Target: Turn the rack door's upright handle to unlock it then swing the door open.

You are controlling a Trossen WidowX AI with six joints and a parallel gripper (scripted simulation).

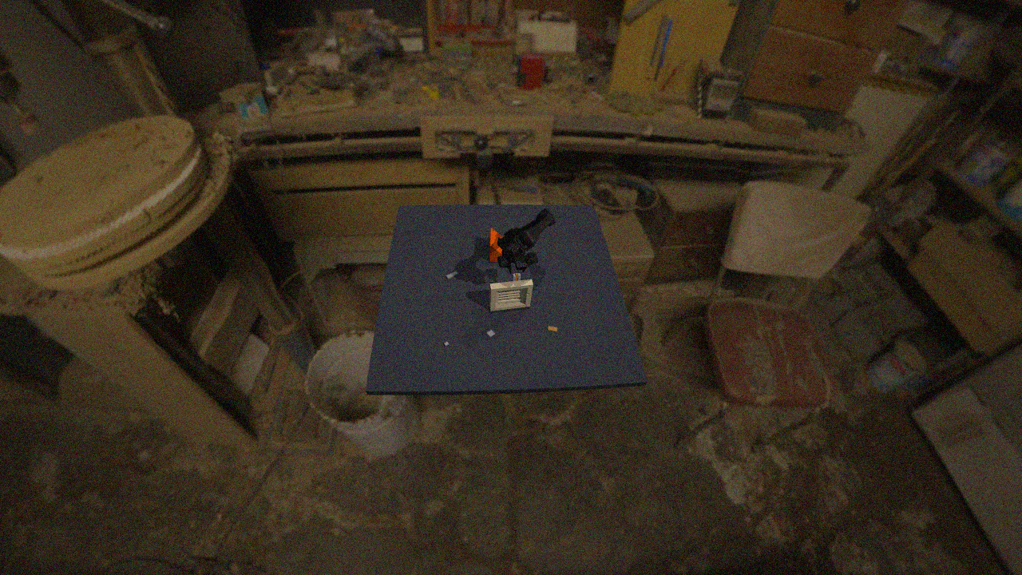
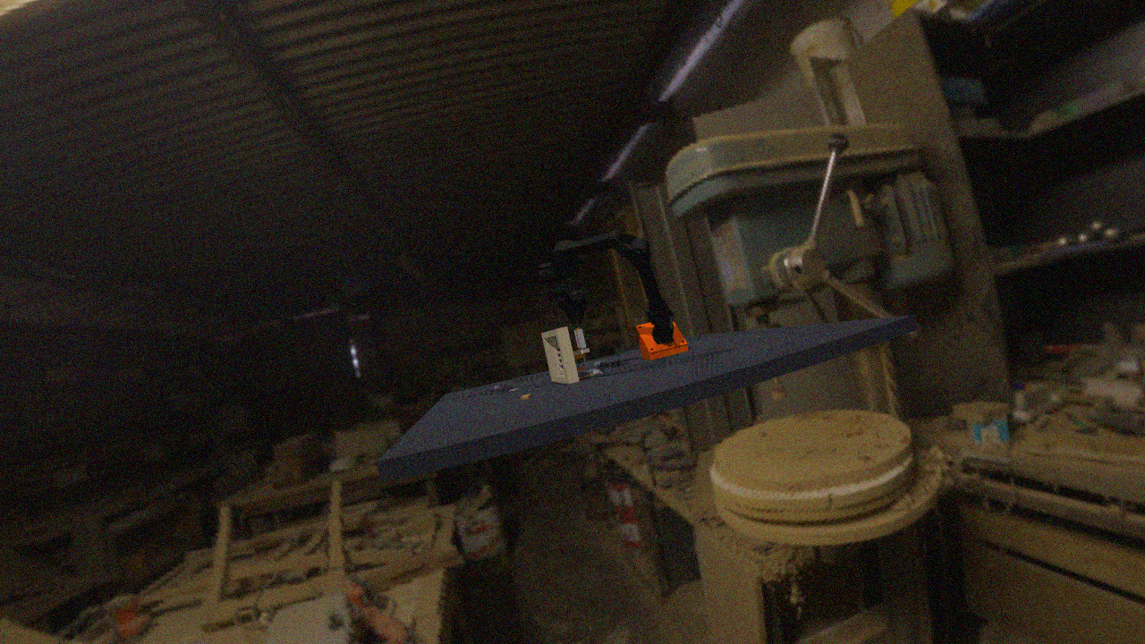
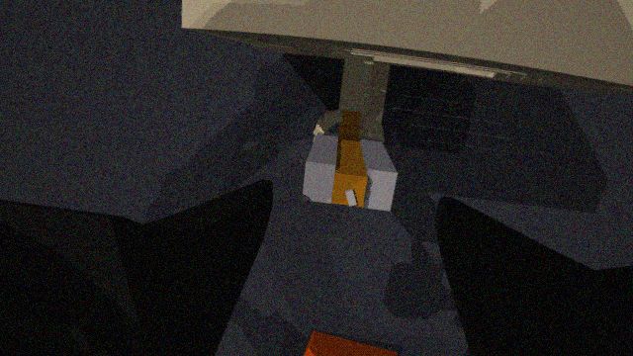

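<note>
Right now my gripper tip is 8 cm above the upright handle and 1 cm past it.
</note>
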